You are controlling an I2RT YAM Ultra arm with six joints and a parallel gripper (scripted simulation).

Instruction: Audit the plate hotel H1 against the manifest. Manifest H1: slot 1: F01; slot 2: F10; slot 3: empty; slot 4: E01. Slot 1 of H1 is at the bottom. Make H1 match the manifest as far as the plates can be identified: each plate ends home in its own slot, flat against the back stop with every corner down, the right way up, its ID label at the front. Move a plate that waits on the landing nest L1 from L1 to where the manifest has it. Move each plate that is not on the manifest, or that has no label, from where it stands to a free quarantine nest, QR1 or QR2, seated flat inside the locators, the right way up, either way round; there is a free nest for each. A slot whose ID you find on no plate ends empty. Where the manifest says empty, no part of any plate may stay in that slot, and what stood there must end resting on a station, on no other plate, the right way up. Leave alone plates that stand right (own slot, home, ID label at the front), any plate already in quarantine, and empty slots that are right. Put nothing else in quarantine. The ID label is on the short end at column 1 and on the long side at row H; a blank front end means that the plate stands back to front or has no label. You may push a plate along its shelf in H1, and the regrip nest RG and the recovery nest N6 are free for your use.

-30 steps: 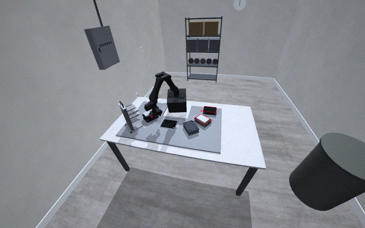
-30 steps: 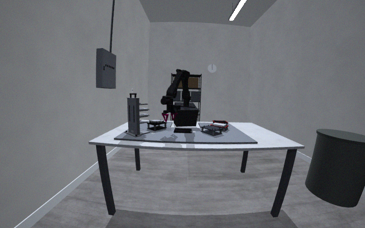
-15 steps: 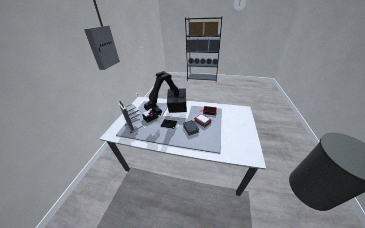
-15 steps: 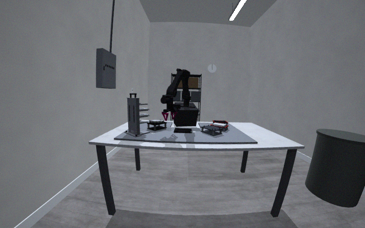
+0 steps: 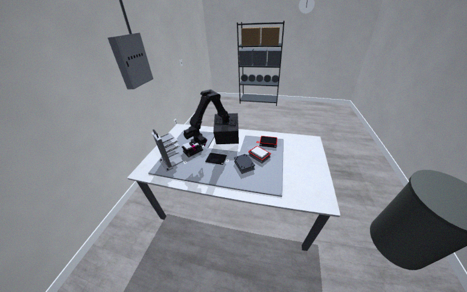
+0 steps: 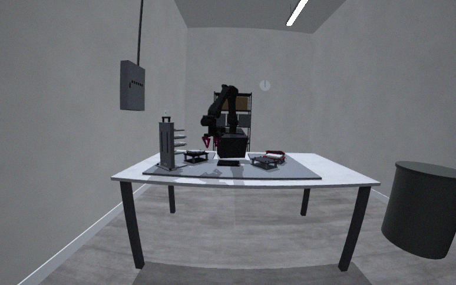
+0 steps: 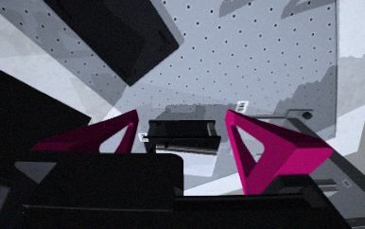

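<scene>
The black regrip nest is 13 cm to the right of my hand, 11 cm behind it and 8 cm below it. Round my hand: H1 tag (14 cm to the right, 14 cm below, 6 cm ahead).
</scene>
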